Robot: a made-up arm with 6 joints.
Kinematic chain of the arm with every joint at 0, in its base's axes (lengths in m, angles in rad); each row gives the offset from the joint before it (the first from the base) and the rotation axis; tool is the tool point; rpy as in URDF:
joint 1: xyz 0 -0.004 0.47 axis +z
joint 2: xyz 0.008 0.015 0 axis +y
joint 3: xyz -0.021 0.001 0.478 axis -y
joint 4: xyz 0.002 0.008 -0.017 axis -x
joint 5: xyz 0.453 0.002 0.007 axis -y
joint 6: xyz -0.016 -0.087 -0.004 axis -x
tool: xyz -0.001 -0.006 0 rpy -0.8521 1.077 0.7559
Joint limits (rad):
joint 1: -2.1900..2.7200
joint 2: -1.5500..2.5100
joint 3: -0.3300..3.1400
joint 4: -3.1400..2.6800
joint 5: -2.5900..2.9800
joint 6: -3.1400..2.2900
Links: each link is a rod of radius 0.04 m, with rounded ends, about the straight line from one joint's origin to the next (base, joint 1, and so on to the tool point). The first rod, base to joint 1, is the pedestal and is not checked.
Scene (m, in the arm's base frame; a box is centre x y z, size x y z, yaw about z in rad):
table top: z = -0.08
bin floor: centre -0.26 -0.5 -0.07 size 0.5 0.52 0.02 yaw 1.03
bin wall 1: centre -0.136 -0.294 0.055 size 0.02 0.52 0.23 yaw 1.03
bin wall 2: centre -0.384 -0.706 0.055 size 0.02 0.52 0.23 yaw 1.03
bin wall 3: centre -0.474 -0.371 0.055 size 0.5 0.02 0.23 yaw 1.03
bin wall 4: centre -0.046 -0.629 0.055 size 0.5 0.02 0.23 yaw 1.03
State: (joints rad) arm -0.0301 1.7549 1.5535 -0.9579 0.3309 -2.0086
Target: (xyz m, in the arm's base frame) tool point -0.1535 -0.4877 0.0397
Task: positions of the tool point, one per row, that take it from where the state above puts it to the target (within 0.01 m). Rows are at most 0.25 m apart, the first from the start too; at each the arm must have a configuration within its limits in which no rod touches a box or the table.
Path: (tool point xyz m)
1: 0.8350 -0.2698 0.2334
2: 0.7105 -0.4569 0.2428
3: 0.5392 -0.5903 0.2560
4: 0.3433 -0.6585 0.2727
5: 0.1475 -0.6587 0.2930
6: -0.0247 -0.5969 0.3165
7: -0.1535 -0.4877 0.3430
8: -0.1589 -0.5079 0.2475
9: -0.1589 -0.5084 0.1449
10: -0.1535 -0.4877 0.0397

